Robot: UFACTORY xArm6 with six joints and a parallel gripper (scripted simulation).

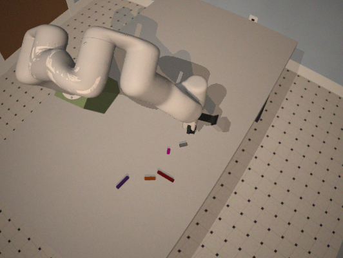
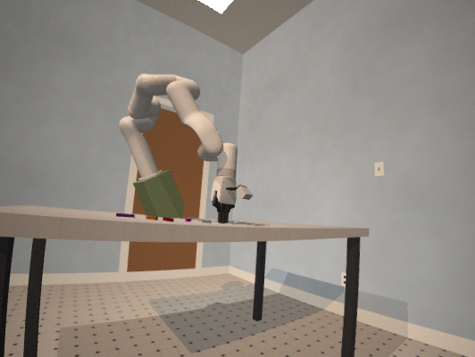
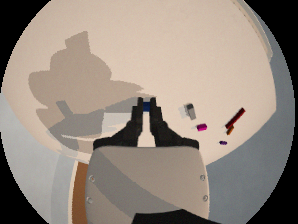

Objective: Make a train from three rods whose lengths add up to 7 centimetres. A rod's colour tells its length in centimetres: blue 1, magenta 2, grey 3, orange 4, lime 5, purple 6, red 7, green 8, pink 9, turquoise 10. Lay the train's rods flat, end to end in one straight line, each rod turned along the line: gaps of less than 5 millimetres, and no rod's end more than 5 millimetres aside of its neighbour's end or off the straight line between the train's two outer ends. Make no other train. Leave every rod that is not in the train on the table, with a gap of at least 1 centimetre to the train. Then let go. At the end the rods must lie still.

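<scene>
Now: hand 20 mm above the blue rod. From my hand the other things lie so: red rod (220 mm to the right, 40 mm ahead, 20 mm below); then magenta rod (130 mm to the right, 20 mm below, 10 mm behind); then grey rod (70 mm to the right, 20 mm below, 10 mm ahead).
</scene>
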